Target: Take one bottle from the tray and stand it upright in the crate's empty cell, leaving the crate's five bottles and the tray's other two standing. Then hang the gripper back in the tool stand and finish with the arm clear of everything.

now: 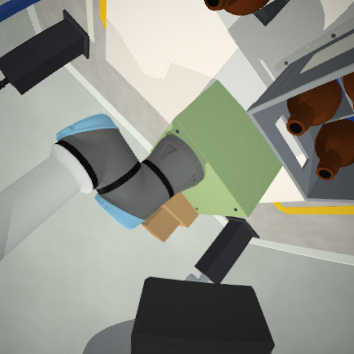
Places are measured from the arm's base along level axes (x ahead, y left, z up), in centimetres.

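Pixels of known places: arm's base, origin of its link: [182,158].
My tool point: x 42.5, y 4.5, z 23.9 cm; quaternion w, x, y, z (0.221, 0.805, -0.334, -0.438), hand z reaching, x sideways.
Observation:
For each thing: its top centre in the pictures, then the offset to it from my tool point. "spot": a spot on its surface instead.
- grey crate, a spot on its surface: [270,126] spot: dx -14.8, dy -4.6, dz -26.0 cm
- brown bottle, a spot on its surface: [242,6] spot: dx -10.4, dy +10.6, dz -29.9 cm
- grey plate with screws, a spot on its surface: [310,49] spot: dx -10.4, dy +0.1, dz -38.7 cm
The grey crate [270,126] is at the right edge, cut off by the frame. Brown bottles [316,107] [340,145] stand in it near its end wall, and part of another shows at the edge. Its empty cell cannot be made out. Another brown bottle [242,6] is cut off at the top edge; what it stands on is not shown. The black block of my gripper [202,315] fills the bottom middle, apart from crate and bottles. Its fingertips cannot be made out, nor whether they are open or shut. The tool stand cannot be identified for certain.
A green block [235,145] stands left of the crate, with the arm's grey and blue joints [115,160] in front of it. Dark box-shaped fixtures [45,57] [225,250] are at upper left and lower middle. A grey plate with screws [310,49] lies beyond the crate.

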